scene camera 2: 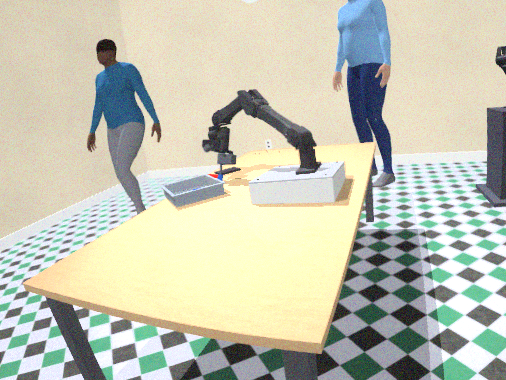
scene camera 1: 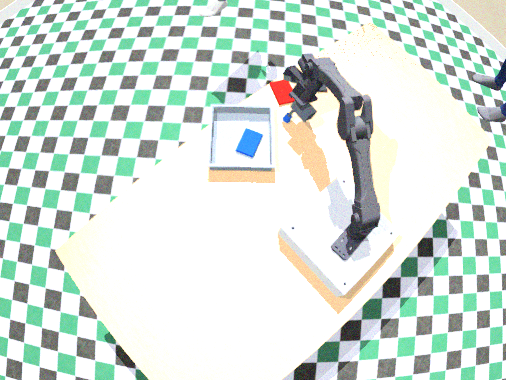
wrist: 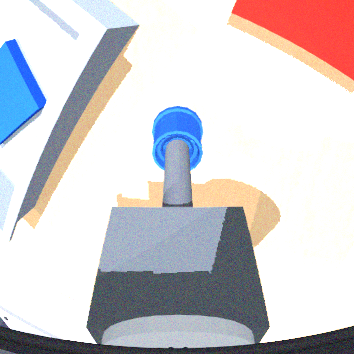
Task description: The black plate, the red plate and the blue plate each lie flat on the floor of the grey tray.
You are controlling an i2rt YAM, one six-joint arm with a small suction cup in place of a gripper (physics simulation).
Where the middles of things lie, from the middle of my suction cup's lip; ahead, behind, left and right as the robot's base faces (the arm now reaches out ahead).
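Red plate (wrist: 319, 34): 100 mm ahead of my suction cup, 90 mm to the right, 10 mm below. Blue plate (wrist: 29, 99): 10 mm below my suction cup, 170 mm to the left, 30 mm ahead. Grey tray (scene camera 1: 227, 123): 60 mm ahead of my suction cup, 180 mm to the left.
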